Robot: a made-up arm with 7 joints. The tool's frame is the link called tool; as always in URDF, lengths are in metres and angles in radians. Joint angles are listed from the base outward.
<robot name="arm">
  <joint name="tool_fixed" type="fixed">
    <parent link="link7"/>
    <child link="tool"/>
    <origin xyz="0 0 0" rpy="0 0 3.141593"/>
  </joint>
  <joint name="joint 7" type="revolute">
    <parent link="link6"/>
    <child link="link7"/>
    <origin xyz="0 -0.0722 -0.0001" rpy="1.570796 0 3.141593"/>
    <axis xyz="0 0 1"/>
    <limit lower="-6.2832" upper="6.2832"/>
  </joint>
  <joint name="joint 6" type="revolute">
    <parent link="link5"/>
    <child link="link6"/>
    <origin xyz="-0.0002 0 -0.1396" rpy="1.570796 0 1.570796"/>
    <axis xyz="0 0 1"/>
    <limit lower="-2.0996" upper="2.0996"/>
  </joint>
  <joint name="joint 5" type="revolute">
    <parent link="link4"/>
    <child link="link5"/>
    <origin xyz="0 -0.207 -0.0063" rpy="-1.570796 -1.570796 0"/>
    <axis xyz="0 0 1"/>
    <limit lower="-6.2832" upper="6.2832"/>
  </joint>
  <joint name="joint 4" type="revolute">
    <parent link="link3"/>
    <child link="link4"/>
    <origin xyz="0 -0.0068 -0.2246" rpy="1.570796 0 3.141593"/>
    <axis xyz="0 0 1"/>
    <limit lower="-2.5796" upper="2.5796"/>
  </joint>
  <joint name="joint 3" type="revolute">
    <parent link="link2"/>
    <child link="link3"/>
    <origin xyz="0 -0.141 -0.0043" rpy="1.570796 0 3.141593"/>
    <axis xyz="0 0 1"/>
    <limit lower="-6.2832" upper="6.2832"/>
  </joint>
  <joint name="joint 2" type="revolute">
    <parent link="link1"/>
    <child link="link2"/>
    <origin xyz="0 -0.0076 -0.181" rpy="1.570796 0 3.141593"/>
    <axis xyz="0 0 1"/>
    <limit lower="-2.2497" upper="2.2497"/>
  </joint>
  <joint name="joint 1" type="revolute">
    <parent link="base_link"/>
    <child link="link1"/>
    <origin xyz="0 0 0.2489" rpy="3.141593 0 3.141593"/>
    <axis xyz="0 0 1"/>
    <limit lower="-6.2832" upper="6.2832"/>
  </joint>
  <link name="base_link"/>
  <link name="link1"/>
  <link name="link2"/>
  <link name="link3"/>
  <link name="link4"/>
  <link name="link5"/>
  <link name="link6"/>
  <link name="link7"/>
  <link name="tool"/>
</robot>
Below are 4 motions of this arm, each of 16 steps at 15 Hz.
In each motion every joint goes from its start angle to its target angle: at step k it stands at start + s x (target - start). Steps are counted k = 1, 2, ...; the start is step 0. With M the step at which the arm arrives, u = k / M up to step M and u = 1 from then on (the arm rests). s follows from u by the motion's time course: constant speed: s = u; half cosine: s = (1 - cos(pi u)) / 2; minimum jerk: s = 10 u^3 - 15 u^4 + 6 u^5.
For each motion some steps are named. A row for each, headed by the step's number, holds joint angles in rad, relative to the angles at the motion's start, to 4 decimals.
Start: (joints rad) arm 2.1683 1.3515 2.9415 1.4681 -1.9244 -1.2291 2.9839
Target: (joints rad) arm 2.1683 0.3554 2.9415 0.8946 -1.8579 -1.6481 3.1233
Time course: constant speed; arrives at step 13
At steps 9, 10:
9: 0.0000 -0.6896 0.0000 -0.3970 0.0460 -0.2901 0.0965
10: 0.0000 -0.7662 0.0000 -0.4412 0.0512 -0.3223 0.1072

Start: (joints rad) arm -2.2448 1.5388 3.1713 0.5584 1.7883 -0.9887 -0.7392
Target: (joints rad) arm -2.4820 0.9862 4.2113 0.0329 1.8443 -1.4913 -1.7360
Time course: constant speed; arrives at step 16
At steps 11, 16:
11: -0.1631 -0.3799 0.7150 -0.3613 0.0385 -0.3455 -0.6853
16: -0.2372 -0.5526 1.0400 -0.5255 0.0560 -0.5026 -0.9968

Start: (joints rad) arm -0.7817 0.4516 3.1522 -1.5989 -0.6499 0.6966 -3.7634
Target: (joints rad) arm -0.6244 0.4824 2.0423 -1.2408 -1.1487 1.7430 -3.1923
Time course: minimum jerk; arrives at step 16
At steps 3, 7, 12, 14, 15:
3: 0.0077 0.0015 -0.0541 0.0175 -0.0243 0.0510 0.0279
7: 0.0604 0.0118 -0.4262 0.1375 -0.1916 0.4018 0.2193
12: 0.1410 0.0276 -0.9950 0.3210 -0.4472 0.9381 0.5120
14: 0.1548 0.0303 -1.0921 0.3524 -0.4908 1.0296 0.5619
15: 0.1570 0.0307 -1.1074 0.3573 -0.4977 1.0441 0.5698

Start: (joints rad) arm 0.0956 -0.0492 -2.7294 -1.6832 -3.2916 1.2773 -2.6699
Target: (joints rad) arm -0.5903 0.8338 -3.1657 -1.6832 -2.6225 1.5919 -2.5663
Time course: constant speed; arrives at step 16
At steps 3, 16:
3: -0.1286 0.1656 -0.0818 0.0000 0.1255 0.0590 0.0194
16: -0.6859 0.8830 -0.4363 0.0000 0.6691 0.3146 0.1036

